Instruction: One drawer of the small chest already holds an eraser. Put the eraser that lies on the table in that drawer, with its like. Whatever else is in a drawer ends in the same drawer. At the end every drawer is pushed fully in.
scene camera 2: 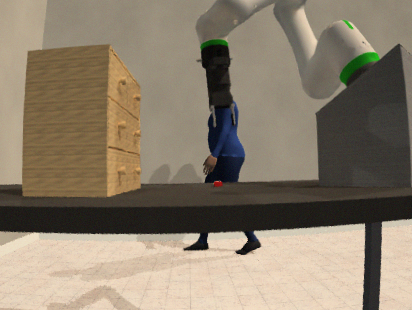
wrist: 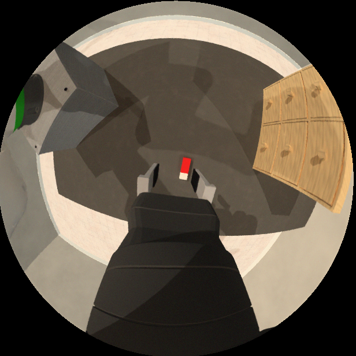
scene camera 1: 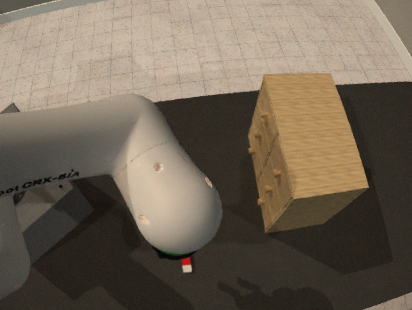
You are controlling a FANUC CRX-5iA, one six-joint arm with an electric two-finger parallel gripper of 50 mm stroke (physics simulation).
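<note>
The red eraser with a white end [scene camera 1: 186,264] [scene camera 2: 218,184] [wrist: 185,168] lies on the dark table. In the wrist view it shows between the fingertips, nearer the right one, but well below them. My gripper [scene camera 2: 224,124] [wrist: 175,173] is open and empty, pointing down high above the table; in scene camera 1 the arm hides it. The wooden chest [scene camera 1: 315,135] [scene camera 2: 67,122] [wrist: 302,137] stands on the table, with three rows of two knobbed drawers. All its drawers look shut, so the eraser inside and any other contents are hidden.
The grey robot pedestal [scene camera 1: 55,220] [scene camera 2: 365,125] [wrist: 85,110] stands on the table on the side away from the chest. The arm [scene camera 1: 170,190] reaches over the table [scene camera 2: 300,200]. A person in blue [scene camera 2: 227,140] stands behind the table in scene camera 2.
</note>
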